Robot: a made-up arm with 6 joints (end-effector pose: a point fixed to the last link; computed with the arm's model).
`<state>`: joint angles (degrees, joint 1 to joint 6).
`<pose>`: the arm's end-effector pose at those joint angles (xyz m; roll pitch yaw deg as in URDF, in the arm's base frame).
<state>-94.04 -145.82 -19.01 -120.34 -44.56 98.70</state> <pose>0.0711 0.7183 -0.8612 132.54 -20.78 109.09</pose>
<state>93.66 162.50 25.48 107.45 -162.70 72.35</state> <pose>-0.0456 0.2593 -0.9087 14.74 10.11 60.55</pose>
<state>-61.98 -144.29 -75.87 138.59 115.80 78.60</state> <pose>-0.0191 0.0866 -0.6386 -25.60 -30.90 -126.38</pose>
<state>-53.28 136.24 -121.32 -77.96 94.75 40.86</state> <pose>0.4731 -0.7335 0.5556 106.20 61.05 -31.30</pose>
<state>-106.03 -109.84 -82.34 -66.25 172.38 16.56</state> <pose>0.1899 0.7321 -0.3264 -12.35 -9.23 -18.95</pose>
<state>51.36 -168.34 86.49 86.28 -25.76 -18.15</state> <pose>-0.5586 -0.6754 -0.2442 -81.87 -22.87 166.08</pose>
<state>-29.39 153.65 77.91 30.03 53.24 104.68</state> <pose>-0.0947 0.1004 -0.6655 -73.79 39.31 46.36</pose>
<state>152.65 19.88 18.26 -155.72 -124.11 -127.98</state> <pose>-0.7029 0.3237 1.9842 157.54 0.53 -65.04</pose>
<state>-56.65 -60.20 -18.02 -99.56 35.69 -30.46</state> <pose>-0.8738 1.2604 1.2147 85.78 42.61 -116.81</pose>
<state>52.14 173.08 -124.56 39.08 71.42 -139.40</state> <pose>0.3632 0.5890 0.0867 -108.63 -15.60 8.72</pose>
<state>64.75 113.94 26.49 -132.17 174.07 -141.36</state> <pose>0.5371 1.1873 -0.2295 11.75 -35.95 56.18</pose>
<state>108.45 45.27 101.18 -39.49 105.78 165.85</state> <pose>-0.3324 0.9805 0.7129 139.25 77.05 102.86</pose>
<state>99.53 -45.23 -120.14 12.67 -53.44 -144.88</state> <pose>0.0976 -0.7734 0.5989 -154.30 -31.25 44.72</pose>
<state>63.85 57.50 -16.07 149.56 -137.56 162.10</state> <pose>0.5276 1.1196 1.5839 -157.36 0.60 -122.99</pose>
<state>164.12 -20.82 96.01 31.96 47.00 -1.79</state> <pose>-0.3836 0.0620 1.6515 130.84 48.73 -50.49</pose>
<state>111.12 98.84 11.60 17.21 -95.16 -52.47</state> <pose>-0.6054 1.5052 0.2948 0.66 21.39 56.64</pose>
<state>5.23 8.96 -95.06 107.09 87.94 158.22</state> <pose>-0.5483 0.0278 1.5765 109.57 14.60 -168.18</pose>
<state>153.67 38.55 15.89 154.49 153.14 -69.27</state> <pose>-1.0202 0.4637 1.7541 -101.29 43.13 -136.34</pose>
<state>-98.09 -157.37 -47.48 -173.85 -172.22 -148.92</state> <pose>-0.0059 0.0716 -0.8287 -14.72 -29.41 -66.47</pose>
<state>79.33 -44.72 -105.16 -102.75 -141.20 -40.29</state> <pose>-0.2489 -0.9451 0.7526 10.22 40.16 157.10</pose>
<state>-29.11 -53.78 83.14 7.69 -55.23 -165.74</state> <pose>-0.4313 0.2476 1.7883 6.29 24.88 173.98</pose>
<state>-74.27 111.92 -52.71 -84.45 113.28 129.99</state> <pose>0.3359 -1.4418 0.5802 109.23 20.24 -87.29</pose>
